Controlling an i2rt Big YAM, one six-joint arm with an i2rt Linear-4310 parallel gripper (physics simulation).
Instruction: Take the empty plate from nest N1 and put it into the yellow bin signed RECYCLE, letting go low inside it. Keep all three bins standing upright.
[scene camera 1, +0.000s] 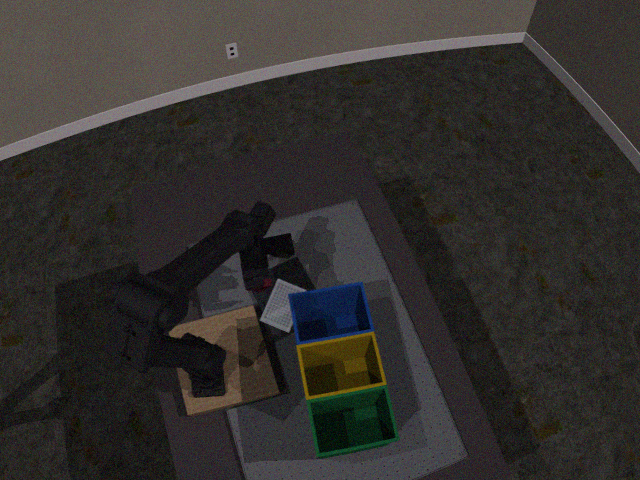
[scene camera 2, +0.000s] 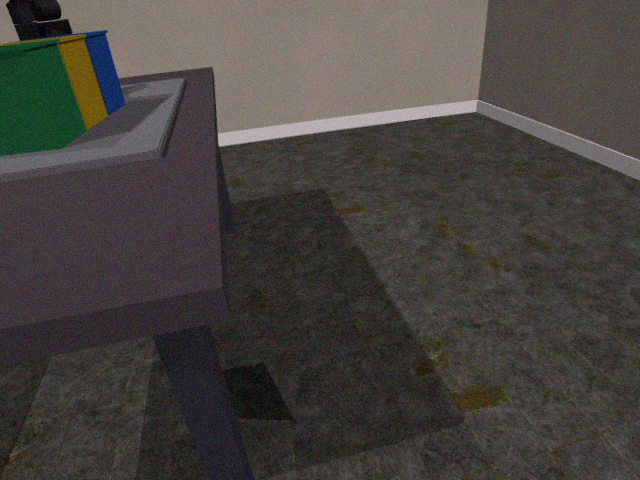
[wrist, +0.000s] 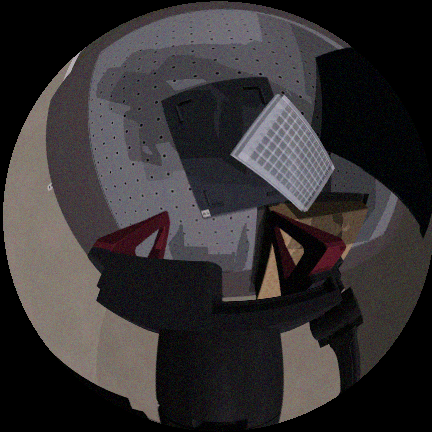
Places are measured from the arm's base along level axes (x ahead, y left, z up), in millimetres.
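Where they show: gripper, between the fingertips: (scene camera 1: 258, 275) (wrist: 218, 216); arm's base, origin of its link: (scene camera 1: 207, 374).
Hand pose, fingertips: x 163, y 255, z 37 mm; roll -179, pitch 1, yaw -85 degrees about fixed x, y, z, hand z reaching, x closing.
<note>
Things, the pixels of their centre, and the offset from my fingertips.
- white gridded plate, middle of its body: (wrist: 297, 159) (scene camera 1: 283, 305) 81 mm right, 57 mm ahead, 38 mm down
- dark nest N1, middle of its body: (wrist: 232, 145) (scene camera 1: 281, 285) 10 mm right, 57 mm ahead, 56 mm down
- yellow bin, middle of its body: (scene camera 1: 339, 375) (scene camera 2: 46, 85) 313 mm right, 172 mm ahead, 27 mm up
- blue bin, middle of its body: (scene camera 1: 330, 326) (scene camera 2: 72, 75) 183 mm right, 169 mm ahead, 27 mm up
- green bin, middle of its body: (scene camera 1: 350, 426) (scene camera 2: 14, 98) 443 mm right, 177 mm ahead, 27 mm up
The white gridded plate (scene camera 1: 281, 305) (wrist: 292, 152) lies askew, off to one side of the dark nest N1 (scene camera 1: 293, 273) (wrist: 225, 172). In the wrist view it overlaps the nest's corner; I cannot tell whether it lies flat. In scene camera 1 the blue bin's rim hides part of it. My gripper (scene camera 1: 264, 283) (wrist: 218, 216) is open and empty, above the nest area and beside the plate; the plate is not between the red fingers. The yellow bin (scene camera 1: 336, 351) (scene camera 2: 85, 82) stands upright between the other two bins; its sign does not show.
The blue bin (scene camera 1: 338, 304) (scene camera 2: 105, 72), next to the plate, and the green bin (scene camera 1: 330, 405) (scene camera 2: 36, 98) stand upright on either side of the yellow one. A wooden board (scene camera 1: 263, 377) (wrist: 350, 220) lies by the arm's base. A large black shape (wrist: 370, 110) fills the wrist view's right side.
</note>
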